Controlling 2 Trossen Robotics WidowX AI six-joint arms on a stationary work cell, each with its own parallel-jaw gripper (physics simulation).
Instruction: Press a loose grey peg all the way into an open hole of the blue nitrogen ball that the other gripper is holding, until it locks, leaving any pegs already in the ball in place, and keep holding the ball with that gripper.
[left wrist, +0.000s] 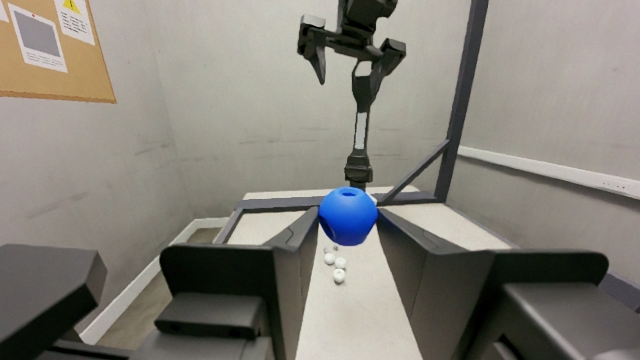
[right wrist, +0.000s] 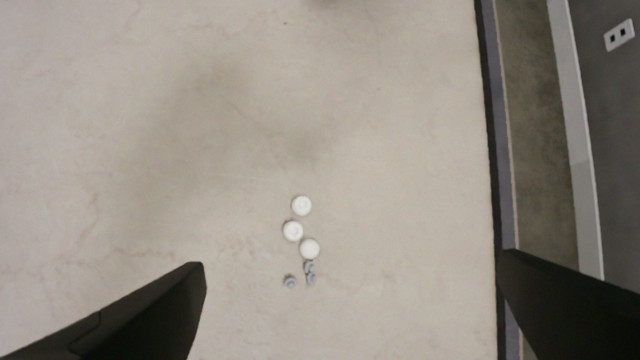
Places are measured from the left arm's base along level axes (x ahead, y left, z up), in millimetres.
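Pixels of known places: left gripper, between the fingertips: (left wrist: 347, 213); right gripper, between the fingertips: (left wrist: 349, 89) (right wrist: 353, 270).
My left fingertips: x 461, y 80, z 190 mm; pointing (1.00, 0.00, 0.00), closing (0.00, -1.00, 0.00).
Note:
Ahead of a thing's pixels: the offset from my left fingertips to its middle. "*": to the spot under its first point. Level surfaces: height alone.
The blue nitrogen ball {3 mm back, 0 mm left, 0 mm up} (left wrist: 348, 216) is between the fingertips of my left gripper (left wrist: 347, 213), held above the table. One hole shows on its top and another at its lower left; I see no peg in either. My right gripper (right wrist: 353, 270) (left wrist: 349, 89) is open and empty, high above the table with its fingers pointing down. Below it, in the right wrist view, two grey pegs {242 mm ahead, 10 mm left, 240 mm down} (right wrist: 309, 266) {255 mm ahead, 15 mm left, 240 mm down} (right wrist: 311, 278) lie touching each other, and another grey peg {263 mm ahead, 9 mm right, 240 mm down} (right wrist: 290, 281) lies to their left. In the left wrist view small grey pegs {* 259 mm ahead, 9 mm right, 239 mm down} (left wrist: 335, 247) show under the ball.
Three white balls {172 mm ahead, 13 mm right, 236 mm down} (right wrist: 301, 205) {203 mm ahead, 17 mm right, 236 mm down} (right wrist: 293, 230) {220 mm ahead, 6 mm left, 236 mm down} (right wrist: 309, 248) lie on the table {246 mm down} (right wrist: 400, 150) beside the pegs. A dark frame rail (right wrist: 495, 150) runs along the table's edge. A dark upright post (left wrist: 462, 95) with a diagonal brace {522 mm ahead, 300 mm right, 124 mm down} (left wrist: 417, 170) stands at the far right in the left wrist view.

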